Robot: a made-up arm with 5 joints.
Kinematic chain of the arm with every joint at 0, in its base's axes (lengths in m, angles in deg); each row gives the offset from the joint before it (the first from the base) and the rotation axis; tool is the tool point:
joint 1: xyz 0 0 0.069 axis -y
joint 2: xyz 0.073 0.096 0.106 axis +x
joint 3: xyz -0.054 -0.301 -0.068 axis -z
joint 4: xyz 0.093 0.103 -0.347 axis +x
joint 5: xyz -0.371 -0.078 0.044 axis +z
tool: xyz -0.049 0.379 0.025
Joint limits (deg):
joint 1: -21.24..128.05
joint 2: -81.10..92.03
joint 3: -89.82..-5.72
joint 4: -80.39..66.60
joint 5: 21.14..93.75
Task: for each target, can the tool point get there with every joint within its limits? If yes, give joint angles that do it. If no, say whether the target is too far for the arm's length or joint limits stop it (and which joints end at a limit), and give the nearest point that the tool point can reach.
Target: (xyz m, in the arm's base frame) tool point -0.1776 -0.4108 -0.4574
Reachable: yes | joints 52.09 5.18 -42.41 40.92 39.36
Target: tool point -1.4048 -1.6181 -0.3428
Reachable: no: too far | nearest point -0.7515 -0.7587 -0.1513 | short by 1.096 m
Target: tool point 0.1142 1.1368 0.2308
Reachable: no: joint limits stop it (at a limit: joint 1, joint 2, joint 3, joint 4, joint 5) | nearest point 0.6180 0.7802 0.3031 | short by 0.621 m
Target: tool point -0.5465 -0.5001 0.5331
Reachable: yes | joints -2.26 -59.04 -37.17 16.99 65.12
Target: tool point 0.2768 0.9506 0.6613
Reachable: no: joint limits stop it (at a limit: joint 1, joint 2, joint 3, joint 4, joint 5) | nearest point 0.6295 0.6563 0.6094 | short by 0.462 m
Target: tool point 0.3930 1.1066 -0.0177
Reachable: no: joint limits stop it (at a limit: joint 1, joint 2, joint 4, joint 5) | nearest point 0.5361 0.7690 -0.1060 | short by 0.377 m
